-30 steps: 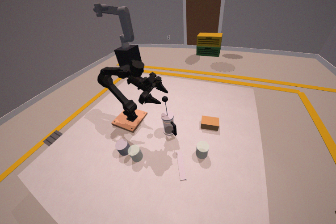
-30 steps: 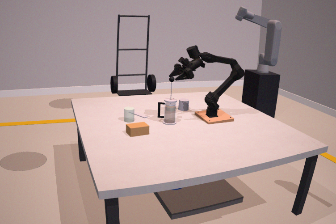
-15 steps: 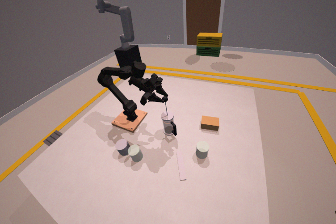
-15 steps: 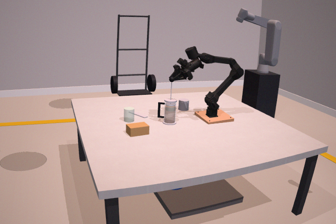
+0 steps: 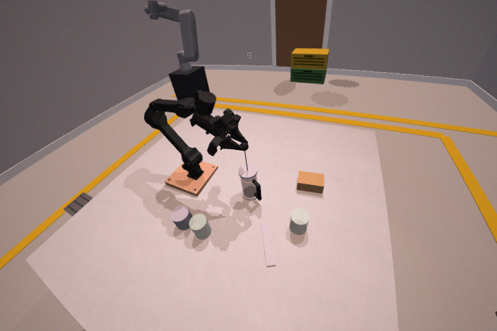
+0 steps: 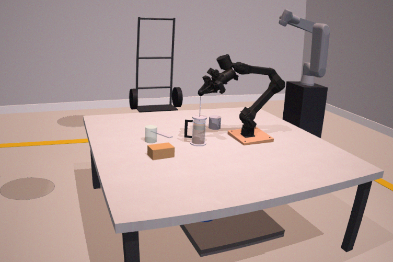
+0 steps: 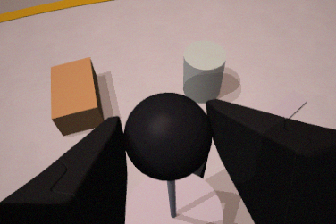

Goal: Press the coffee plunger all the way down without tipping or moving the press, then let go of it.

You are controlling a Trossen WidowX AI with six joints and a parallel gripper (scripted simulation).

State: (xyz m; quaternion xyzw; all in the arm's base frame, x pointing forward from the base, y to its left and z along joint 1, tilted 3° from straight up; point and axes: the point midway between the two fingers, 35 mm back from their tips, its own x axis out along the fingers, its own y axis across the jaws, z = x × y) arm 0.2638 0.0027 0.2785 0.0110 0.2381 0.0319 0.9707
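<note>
Right now the glass coffee press is 140 mm below my gripper tip, 10 mm to the right of it and 10 mm ahead of it. Also, from my gripper tip: orange block (250 mm below, 230 mm ahead, 130 mm to the left).
</note>
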